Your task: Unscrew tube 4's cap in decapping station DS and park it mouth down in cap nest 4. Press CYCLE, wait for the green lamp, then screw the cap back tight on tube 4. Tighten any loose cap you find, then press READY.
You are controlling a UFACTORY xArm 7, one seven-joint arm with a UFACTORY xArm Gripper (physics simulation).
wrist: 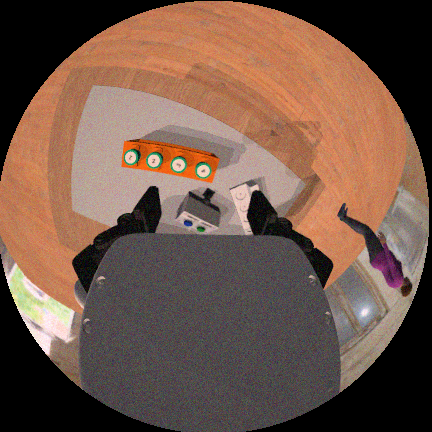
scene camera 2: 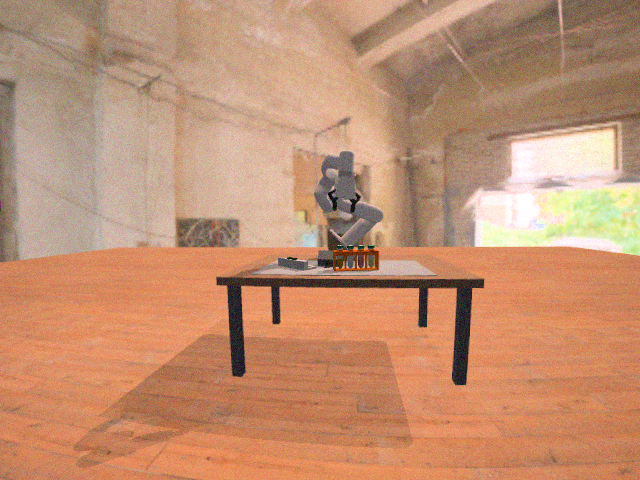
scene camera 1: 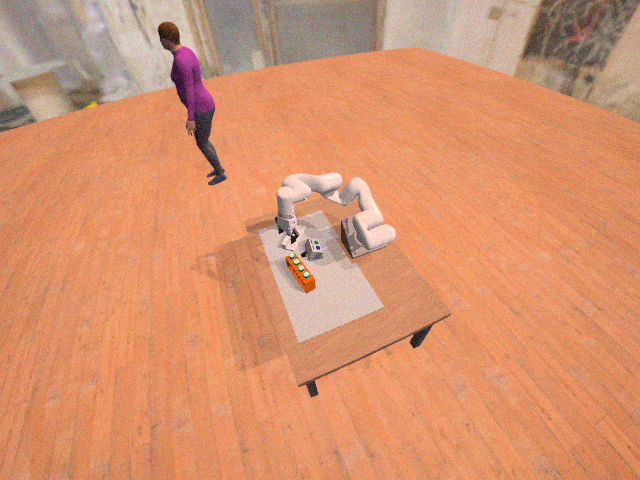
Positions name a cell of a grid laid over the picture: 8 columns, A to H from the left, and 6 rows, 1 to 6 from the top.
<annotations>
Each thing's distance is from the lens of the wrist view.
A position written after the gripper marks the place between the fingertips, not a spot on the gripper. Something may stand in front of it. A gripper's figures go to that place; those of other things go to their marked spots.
gripper (wrist: D3): 13 cm
grey mat (wrist: B3): 52 cm
</annotations>
